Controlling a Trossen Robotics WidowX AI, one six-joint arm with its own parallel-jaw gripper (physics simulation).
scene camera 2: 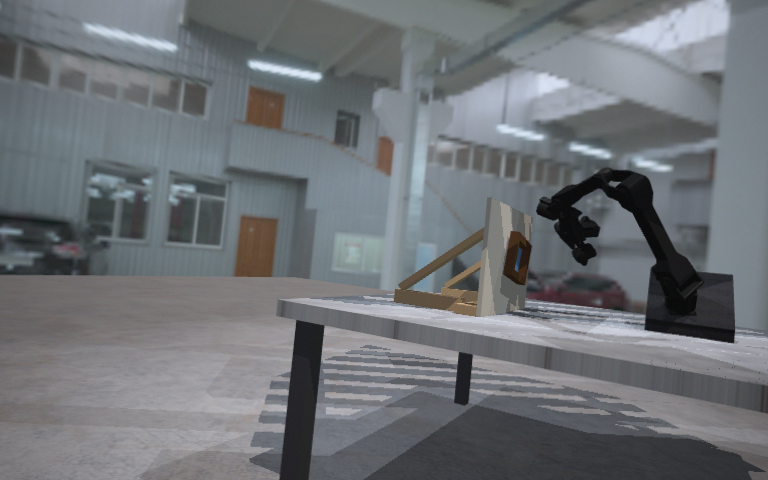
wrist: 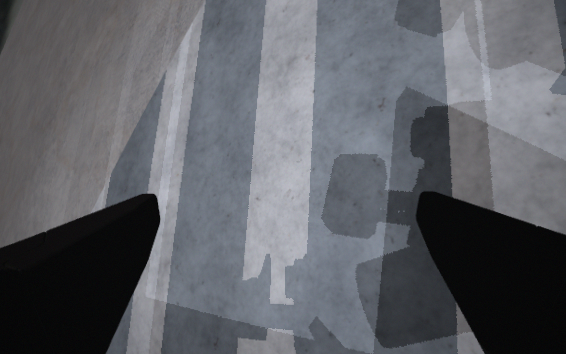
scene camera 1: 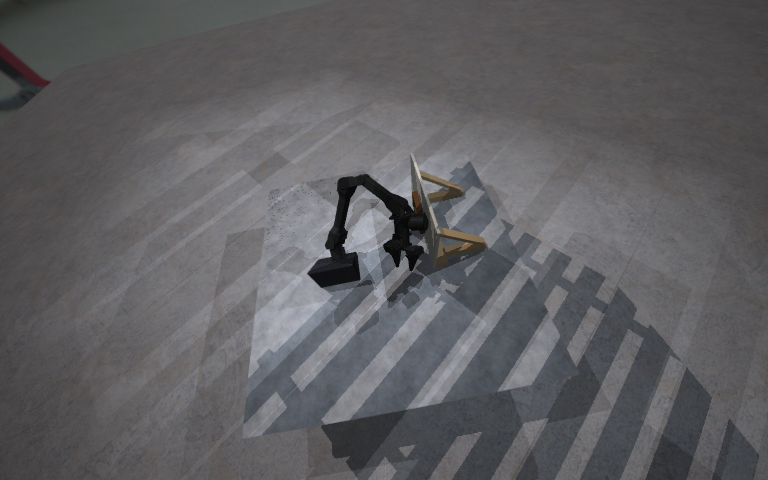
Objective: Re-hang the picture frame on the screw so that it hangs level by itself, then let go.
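Where they show: gripper, fingertip midpoint: (wrist: 289, 206) (scene camera 1: 404, 269); arm's base, origin of the base link: (scene camera 2: 680, 305) (scene camera 1: 338, 258).
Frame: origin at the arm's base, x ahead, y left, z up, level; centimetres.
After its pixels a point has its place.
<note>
The picture frame (scene camera 1: 416, 202) @[x 42.2, y 7.4, z 14.9 cm] (scene camera 2: 510, 257) @[x 43.9, y 14.5, z 8.4 cm], brown with a blue centre, is against the front face of the pale upright board (scene camera 1: 416, 172) @[x 46.0, y 17.9, z 22.4 cm] (scene camera 2: 493, 271) @[x 46.6, y 23.1, z 4.2 cm]. It looks somewhat tilted in the second scene view, but its exact angle is hard to tell. The screw does not show. My gripper (scene camera 1: 404, 267) @[x 27.0, y -20.5, z 11.3 cm] (scene camera 2: 587, 243) (wrist: 289, 206) @[x 27.0, y -20.5, z 11.3 cm] is open and empty, pointing down on the arm's side of the board, apart from the frame. In the wrist view its two black fingers stand wide apart above the tabletop; the frame does not show there. My arm hides part of the board in the first scene view.
Wooden braces (scene camera 1: 464, 240) @[x 57.3, y -13.4, z 5.5 cm] (scene camera 2: 441, 260) @[x 60.6, y 24.9, z 5.7 cm] support the board from behind on the grey table (scene camera 1: 362, 390) @[x -2.8, y -56.2, z -7.6 cm] (scene camera 2: 362, 323) @[x 67.4, y 57.9, z -9.6 cm]. The arm's black base (scene camera 1: 335, 270) @[x -1.1, y -10.0, z 7.8 cm] (scene camera 2: 716, 305) @[x -8.0, y -0.2, z 1.1 cm] stands on the table. In the first scene view my wrist joint appears close to the board. Striped shadows cross the tabletop.
</note>
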